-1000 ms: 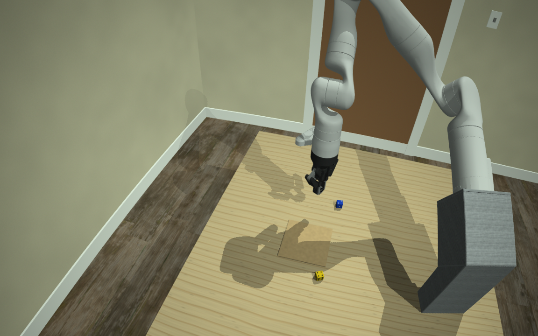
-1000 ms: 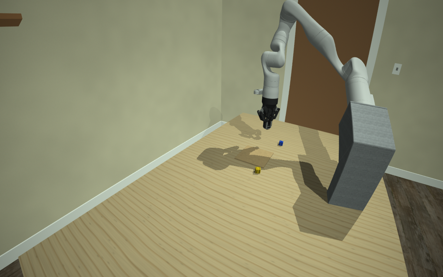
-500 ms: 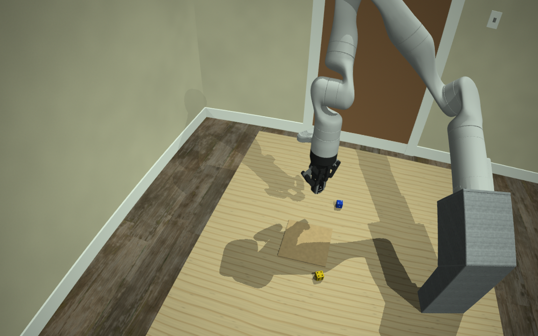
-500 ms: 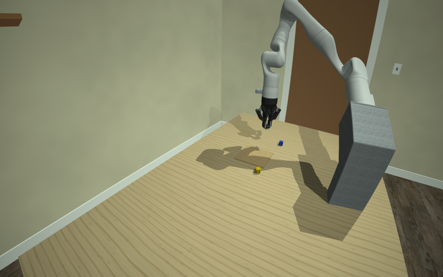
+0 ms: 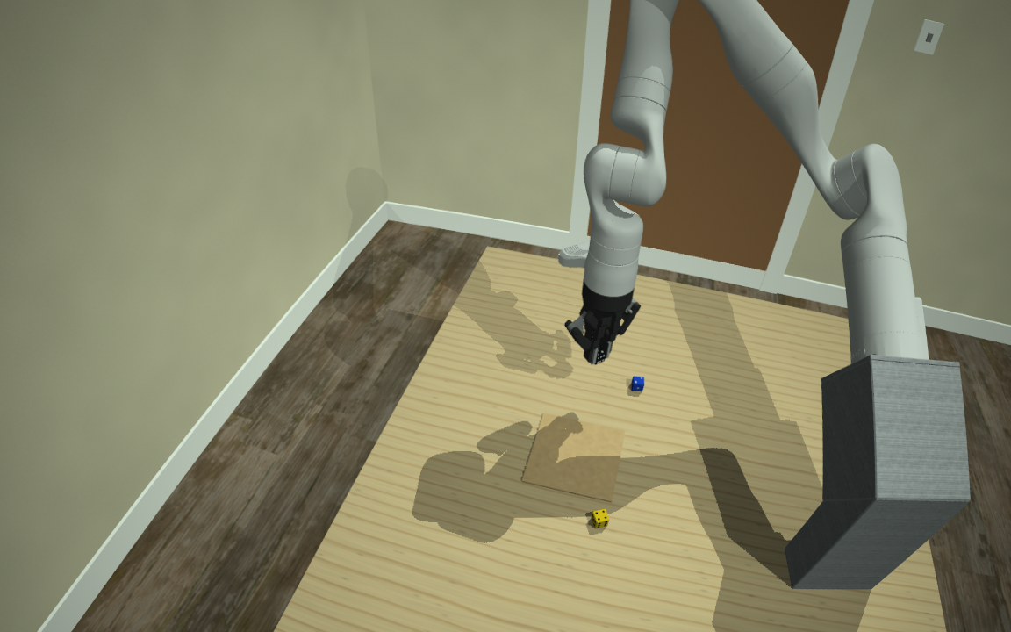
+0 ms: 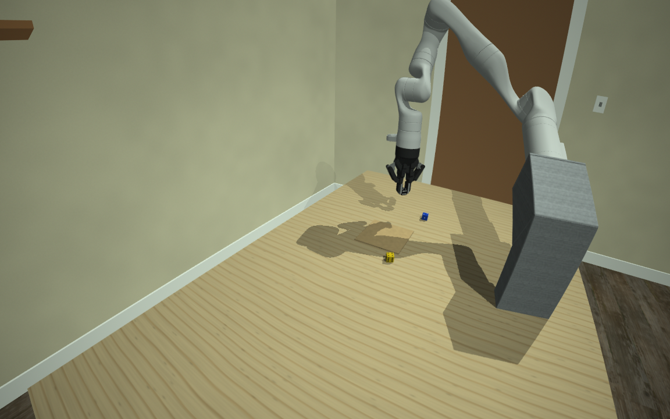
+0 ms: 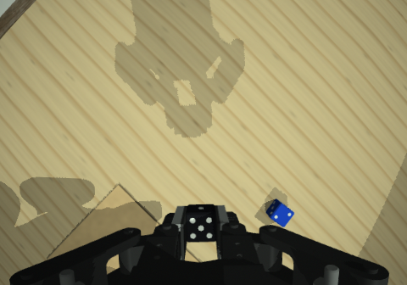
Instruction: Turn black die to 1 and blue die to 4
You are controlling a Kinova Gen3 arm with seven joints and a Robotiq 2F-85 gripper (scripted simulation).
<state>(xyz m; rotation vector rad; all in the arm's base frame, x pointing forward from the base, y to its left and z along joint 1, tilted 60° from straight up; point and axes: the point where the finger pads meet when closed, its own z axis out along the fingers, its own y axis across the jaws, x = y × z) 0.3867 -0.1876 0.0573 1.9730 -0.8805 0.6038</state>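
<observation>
Now: the blue die 100 mm below my hand, 80 mm behind it and 30 mm to the right of it. Round my hand: yellow die (240 mm to the left, 100 mm below, 30 mm behind); black die (10 mm below); tan mat (130 mm to the left, 110 mm below, 10 mm ahead).
</observation>
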